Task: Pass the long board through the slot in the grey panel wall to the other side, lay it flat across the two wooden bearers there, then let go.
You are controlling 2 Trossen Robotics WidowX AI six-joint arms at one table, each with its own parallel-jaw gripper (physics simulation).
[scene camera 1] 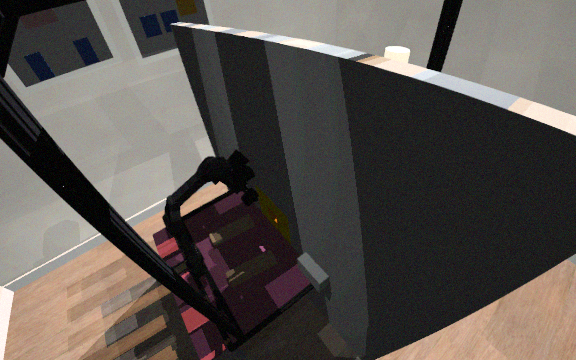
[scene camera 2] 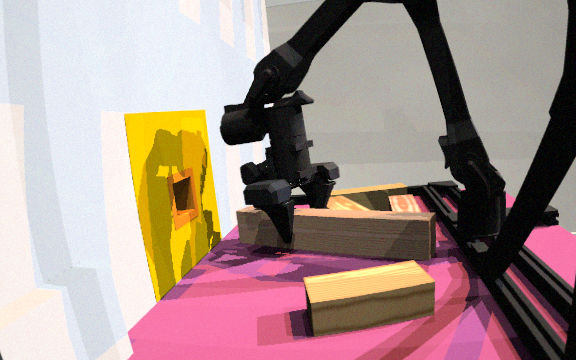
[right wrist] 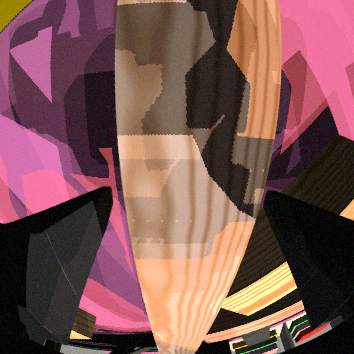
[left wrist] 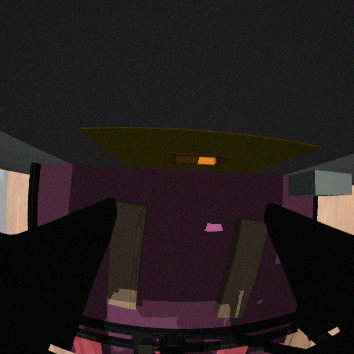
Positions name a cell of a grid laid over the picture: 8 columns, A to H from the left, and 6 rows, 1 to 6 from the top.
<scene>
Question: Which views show my right gripper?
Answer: Scene camera 2 and the right wrist view only.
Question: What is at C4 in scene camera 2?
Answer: An orange slot.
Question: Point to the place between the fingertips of my left gripper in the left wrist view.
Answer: At E4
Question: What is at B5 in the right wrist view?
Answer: My right gripper.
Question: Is my left gripper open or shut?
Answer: Open.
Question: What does my left gripper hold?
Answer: Nothing.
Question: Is my right gripper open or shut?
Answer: Open.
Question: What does my right gripper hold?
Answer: Nothing.
</scene>
